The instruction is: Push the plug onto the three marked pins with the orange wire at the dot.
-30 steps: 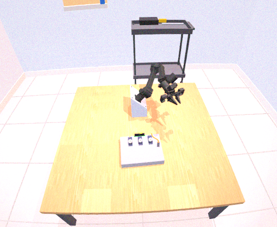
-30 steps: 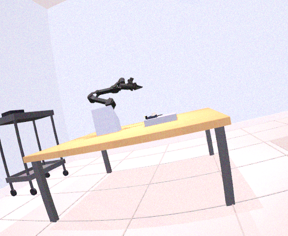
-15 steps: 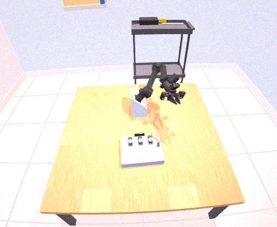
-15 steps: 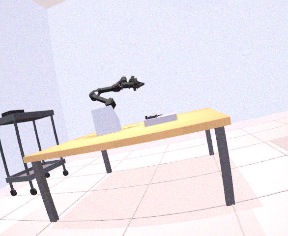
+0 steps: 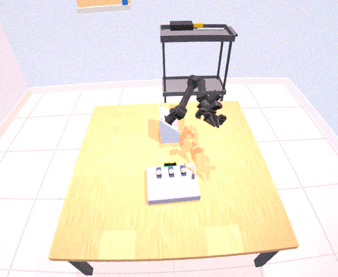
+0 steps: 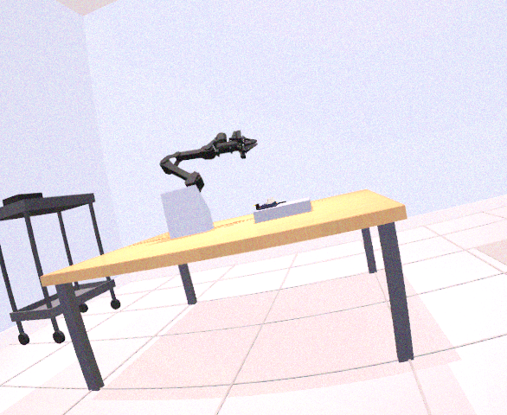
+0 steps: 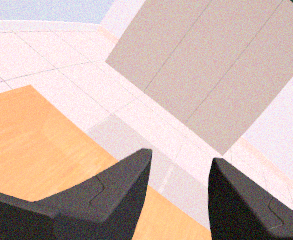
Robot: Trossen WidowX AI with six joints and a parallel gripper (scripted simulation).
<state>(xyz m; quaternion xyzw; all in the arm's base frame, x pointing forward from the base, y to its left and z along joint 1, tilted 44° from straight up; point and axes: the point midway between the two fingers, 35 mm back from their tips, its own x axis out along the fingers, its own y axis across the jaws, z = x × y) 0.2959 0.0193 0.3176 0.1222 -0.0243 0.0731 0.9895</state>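
Now: the yellow band 3 cm behind my gripper tip, 24 cm to the right of it and 30 cm below it. Round my gripper tip: pale holder plate: 13 cm ahead, 24 cm to the right, 35 cm below; then dark dot: 3 cm behind, 24 cm to the right, 30 cm below.
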